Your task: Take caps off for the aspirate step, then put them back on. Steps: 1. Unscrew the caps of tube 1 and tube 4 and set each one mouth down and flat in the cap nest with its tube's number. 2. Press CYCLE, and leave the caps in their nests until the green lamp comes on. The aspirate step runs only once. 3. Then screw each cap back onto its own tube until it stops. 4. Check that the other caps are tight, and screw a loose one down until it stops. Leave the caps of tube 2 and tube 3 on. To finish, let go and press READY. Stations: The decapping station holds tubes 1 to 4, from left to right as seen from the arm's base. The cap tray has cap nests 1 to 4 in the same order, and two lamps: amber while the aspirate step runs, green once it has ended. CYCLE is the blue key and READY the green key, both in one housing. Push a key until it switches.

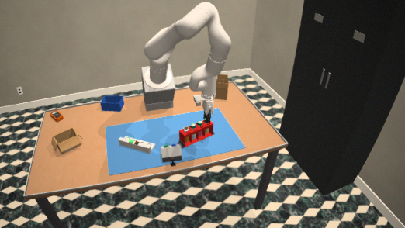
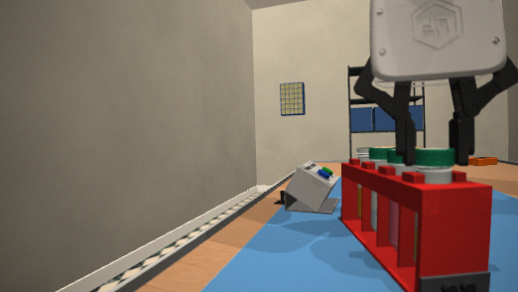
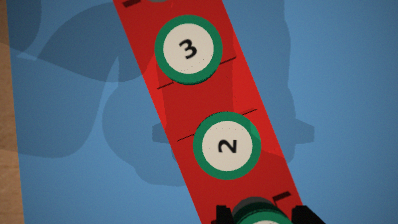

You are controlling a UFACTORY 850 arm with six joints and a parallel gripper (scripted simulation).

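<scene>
Right now the green cap is 1 cm below my hand. Also, from my hand: green ready key: 28 cm to the right, 14 cm ahead, 6 cm below; key housing: 25 cm to the right, 16 cm ahead, 8 cm below; blue cycle key: 23 cm to the right, 14 cm ahead, 6 cm below.
</scene>
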